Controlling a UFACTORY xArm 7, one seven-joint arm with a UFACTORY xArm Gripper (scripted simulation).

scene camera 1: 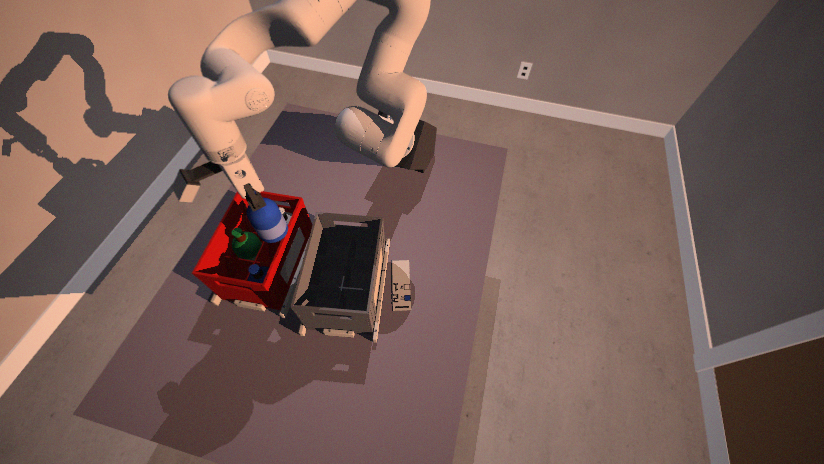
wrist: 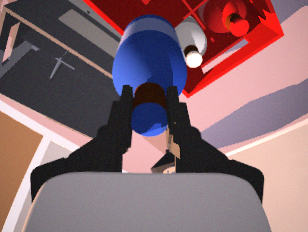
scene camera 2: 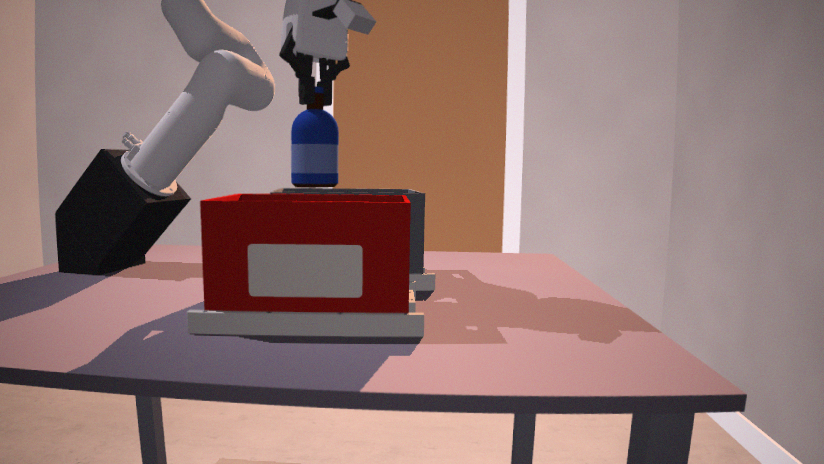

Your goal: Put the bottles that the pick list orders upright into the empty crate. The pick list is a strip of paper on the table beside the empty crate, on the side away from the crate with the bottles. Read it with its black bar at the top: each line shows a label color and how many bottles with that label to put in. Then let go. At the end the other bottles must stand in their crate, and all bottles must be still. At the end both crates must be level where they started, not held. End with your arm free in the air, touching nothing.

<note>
In view: my gripper (scene camera 2: 315,105), a grey crate (scene camera 1: 341,261), a green bottle (scene camera 1: 246,246), a white bottle (wrist: 192,39), a blue bottle (scene camera 2: 314,134) and a pick list (scene camera 1: 400,268).
The grey crate is seen too in the wrist view (wrist: 58,98) and in scene camera 2 (scene camera 2: 416,265). My gripper is seen too in scene camera 1 (scene camera 1: 256,202) and in the wrist view (wrist: 149,99).
</note>
